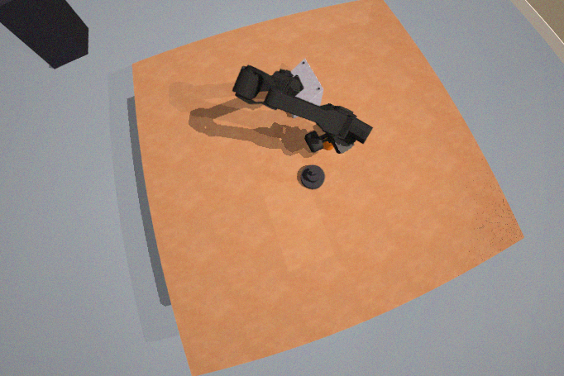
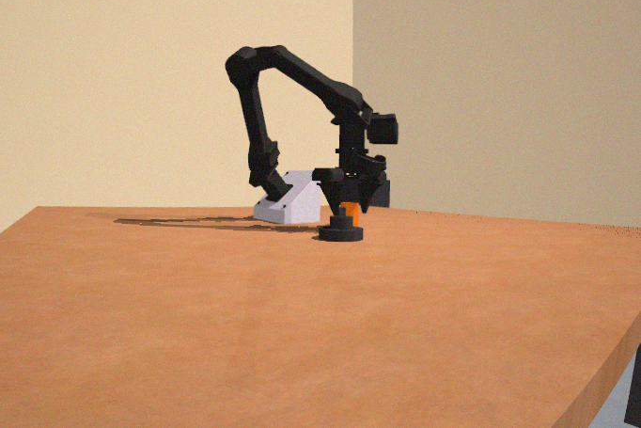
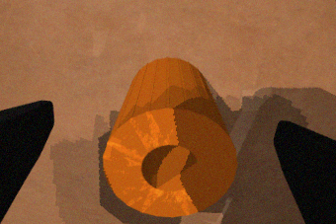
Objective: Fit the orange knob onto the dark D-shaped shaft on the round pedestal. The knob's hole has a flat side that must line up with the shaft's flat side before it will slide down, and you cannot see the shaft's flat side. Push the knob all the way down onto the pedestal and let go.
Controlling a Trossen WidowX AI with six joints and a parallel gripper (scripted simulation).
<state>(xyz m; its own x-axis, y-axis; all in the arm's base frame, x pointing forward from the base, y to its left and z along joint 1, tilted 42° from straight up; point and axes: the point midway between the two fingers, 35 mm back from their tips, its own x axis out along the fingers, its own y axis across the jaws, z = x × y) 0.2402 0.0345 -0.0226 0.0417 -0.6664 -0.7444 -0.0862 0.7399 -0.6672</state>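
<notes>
Right now the orange knob is right at my gripper tip. From my gripper tip the other things lie so: dark round pedestal: 9 cm ahead, 10 cm to the right.
</notes>
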